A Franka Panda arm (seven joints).
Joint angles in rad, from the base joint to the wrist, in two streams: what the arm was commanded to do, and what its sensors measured. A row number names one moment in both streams.
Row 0, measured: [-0.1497 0.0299 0.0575 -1.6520 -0.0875 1.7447 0.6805]
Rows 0 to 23, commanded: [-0.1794 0.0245 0.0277 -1.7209 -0.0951 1.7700 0.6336]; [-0.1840 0.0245 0.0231 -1.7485 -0.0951 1.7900 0.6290]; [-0.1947 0.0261 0.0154 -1.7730 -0.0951 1.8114 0.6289]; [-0.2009 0.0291 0.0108 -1.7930 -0.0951 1.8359 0.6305]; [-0.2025 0.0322 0.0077 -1.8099 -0.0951 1.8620 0.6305]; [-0.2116 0.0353 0.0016 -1.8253 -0.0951 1.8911 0.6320]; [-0.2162 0.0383 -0.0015 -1.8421 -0.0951 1.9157 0.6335]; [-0.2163 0.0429 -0.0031 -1.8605 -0.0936 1.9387 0.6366]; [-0.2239 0.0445 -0.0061 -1.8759 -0.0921 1.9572 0.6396]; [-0.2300 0.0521 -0.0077 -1.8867 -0.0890 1.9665 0.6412]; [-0.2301 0.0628 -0.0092 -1.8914 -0.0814 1.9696 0.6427]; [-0.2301 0.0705 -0.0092 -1.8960 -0.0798 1.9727 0.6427]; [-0.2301 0.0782 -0.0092 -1.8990 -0.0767 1.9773 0.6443]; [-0.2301 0.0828 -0.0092 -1.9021 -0.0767 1.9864 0.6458]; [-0.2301 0.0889 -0.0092 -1.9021 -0.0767 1.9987 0.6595]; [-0.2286 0.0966 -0.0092 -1.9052 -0.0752 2.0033 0.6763]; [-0.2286 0.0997 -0.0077 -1.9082 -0.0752 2.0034 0.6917]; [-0.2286 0.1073 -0.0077 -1.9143 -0.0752 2.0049 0.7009]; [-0.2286 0.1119 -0.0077 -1.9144 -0.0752 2.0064 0.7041]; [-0.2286 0.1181 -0.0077 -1.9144 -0.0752 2.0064 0.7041]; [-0.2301 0.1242 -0.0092 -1.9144 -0.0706 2.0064 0.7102]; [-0.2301 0.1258 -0.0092 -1.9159 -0.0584 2.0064 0.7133]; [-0.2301 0.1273 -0.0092 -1.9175 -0.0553 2.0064 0.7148]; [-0.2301 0.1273 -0.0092 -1.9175 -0.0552 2.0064 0.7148]
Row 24, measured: [-0.2279 0.1310 -0.0103 -1.9031 -0.0751 1.9846 0.7006]
